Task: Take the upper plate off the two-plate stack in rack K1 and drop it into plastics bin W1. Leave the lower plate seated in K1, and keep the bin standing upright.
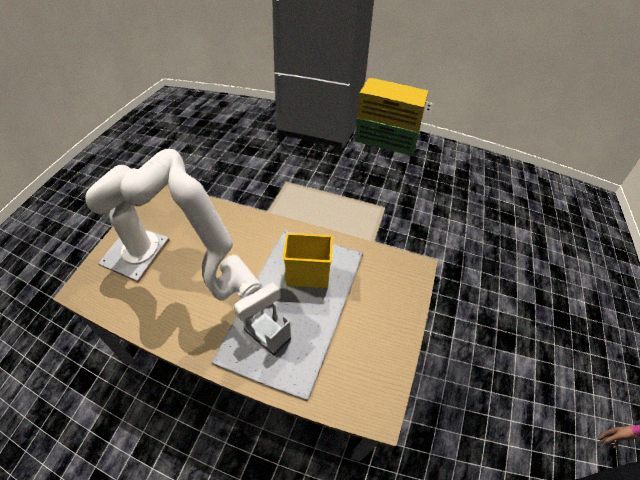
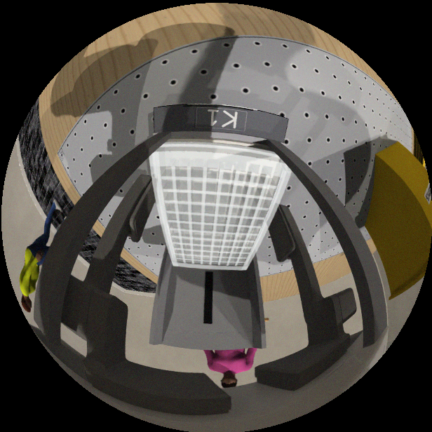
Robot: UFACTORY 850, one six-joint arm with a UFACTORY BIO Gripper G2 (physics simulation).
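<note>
Rack K1 (image 1: pixel 279 338) (image 2: pixel 175 119) is a dark grey holder with side arms and a tall slotted end wall. The white, grid-patterned upper plate (image 1: pixel 267 327) (image 2: pixel 215 200) lies flat on the stack in the rack. The lower plate is hidden under it and cannot be told apart. My gripper (image 1: pixel 261 320) (image 2: pixel 216 191) is low over the rack, its two fingers at the upper plate's long sides, shut on that plate; the exact contact is hard to see. The yellow plastics bin W1 (image 1: pixel 307 273) (image 2: pixel 400 225) stands upright, apart from the rack, with its top open.
Rack and bin stand on a grey perforated board (image 1: pixel 323 315) (image 2: pixel 267 64) on the wooden table (image 1: pixel 385 320). A dark grey cabinet (image 1: pixel 317 46) and yellow and green crates (image 1: pixel 393 93) stand on the floor beyond. A person in pink (image 2: pixel 230 360) shows past the rack.
</note>
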